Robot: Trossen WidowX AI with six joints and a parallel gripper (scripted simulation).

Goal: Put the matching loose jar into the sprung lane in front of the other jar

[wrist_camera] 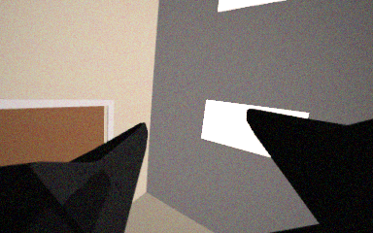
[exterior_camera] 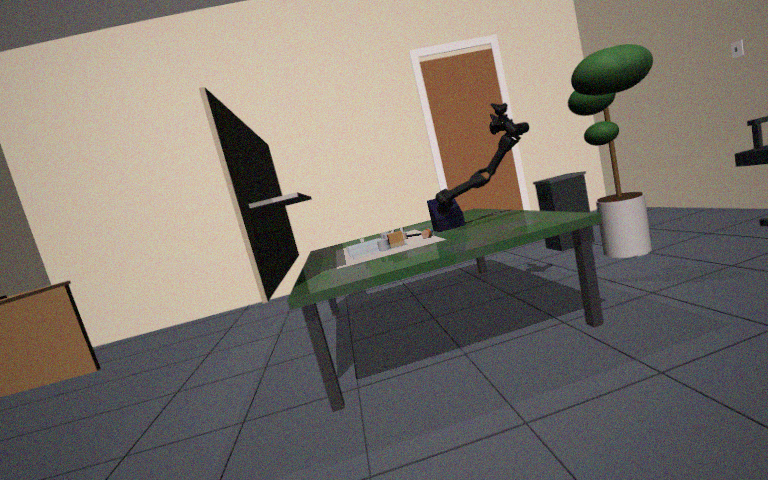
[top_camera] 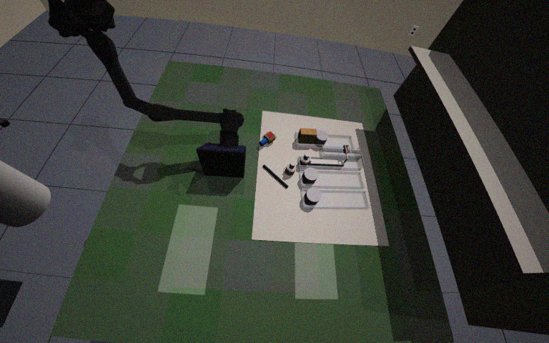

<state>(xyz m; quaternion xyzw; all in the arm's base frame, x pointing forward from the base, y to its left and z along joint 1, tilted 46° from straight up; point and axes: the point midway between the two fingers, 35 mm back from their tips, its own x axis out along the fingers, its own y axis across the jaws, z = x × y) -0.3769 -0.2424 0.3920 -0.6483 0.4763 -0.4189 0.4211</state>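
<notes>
Right now my gripper tip is 59 cm above the black stick, 55 cm short of it and 16 cm to the left of it. The rest, counted from my gripper tip: brown box (70 cm ahead, 55 cm below, 4 cm to the left); then red-and-blue jar (57 cm below, 51 cm ahead, 1 cm to the left); then sprung lane (83 cm ahead, 57 cm below, 7 cm to the right).
</notes>
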